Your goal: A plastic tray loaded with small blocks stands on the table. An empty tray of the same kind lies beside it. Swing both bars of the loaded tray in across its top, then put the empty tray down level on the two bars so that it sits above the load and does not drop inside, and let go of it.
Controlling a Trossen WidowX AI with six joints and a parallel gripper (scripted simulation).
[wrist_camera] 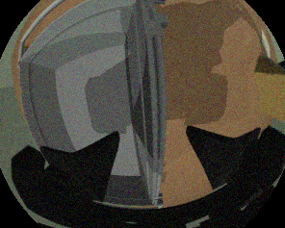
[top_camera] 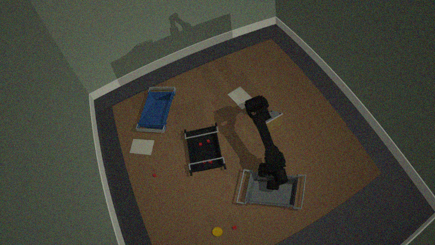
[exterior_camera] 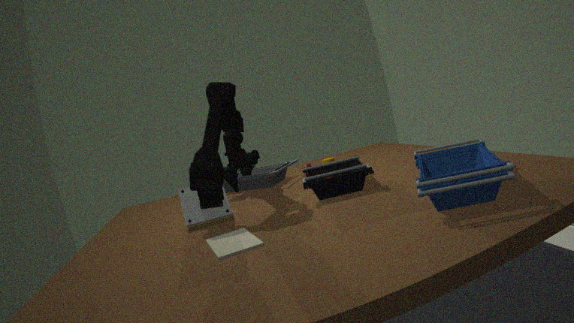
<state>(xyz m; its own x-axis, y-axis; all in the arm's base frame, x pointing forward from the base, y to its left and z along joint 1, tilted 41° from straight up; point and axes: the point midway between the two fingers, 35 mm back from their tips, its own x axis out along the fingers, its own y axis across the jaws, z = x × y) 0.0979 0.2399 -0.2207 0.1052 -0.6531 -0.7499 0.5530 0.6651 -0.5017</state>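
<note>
Right now my gripper tip is 5 cm short of the grey tray, 7 cm to the right of it and 3 cm below it. The rest, counted from my gripper tip: yellow disc 38 cm ahead, 16 cm to the left.
</note>
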